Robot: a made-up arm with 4 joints.
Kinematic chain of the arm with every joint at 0, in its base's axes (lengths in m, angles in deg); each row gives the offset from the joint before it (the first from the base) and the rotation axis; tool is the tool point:
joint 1: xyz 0 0 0.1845 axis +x
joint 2: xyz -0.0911 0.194 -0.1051 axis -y
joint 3: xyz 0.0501 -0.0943 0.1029 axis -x
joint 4: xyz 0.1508 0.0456 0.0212 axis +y
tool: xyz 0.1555 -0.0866 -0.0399
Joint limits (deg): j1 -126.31..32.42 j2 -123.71..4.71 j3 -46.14..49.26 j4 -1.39..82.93
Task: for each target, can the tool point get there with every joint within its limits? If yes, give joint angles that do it. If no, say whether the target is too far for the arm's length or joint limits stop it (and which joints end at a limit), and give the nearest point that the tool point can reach.
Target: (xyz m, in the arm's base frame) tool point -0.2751 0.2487 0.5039
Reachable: no: joint limits stop it (at a limit: joint 1, joint 2, joint 3, joint 4) | nearest point -0.2098 0.2744 0.0711 | short by 0.438 m
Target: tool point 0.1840 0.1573 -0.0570
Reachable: yes | joints 18.36 -35.14 -9.93 25.03
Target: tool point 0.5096 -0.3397 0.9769
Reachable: no: too far | nearest point 0.1537 -0.3134 0.3745 | short by 0.700 m
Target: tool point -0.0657 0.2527 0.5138
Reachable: no: joint limits stop it (at a limit: joint 1, joint 2, joint 3, joint 4) | nearest point 0.0906 0.2045 0.1811 | short by 0.371 m
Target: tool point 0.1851 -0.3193 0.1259
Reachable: yes | joints -85.69 -51.61 35.05 13.99
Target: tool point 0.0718 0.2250 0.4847
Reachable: no: joint limits stop it (at a limit: joint 1, joint 2, joint 3, joint 4) | nearest point 0.0906 0.2045 0.1811 | short by 0.305 m
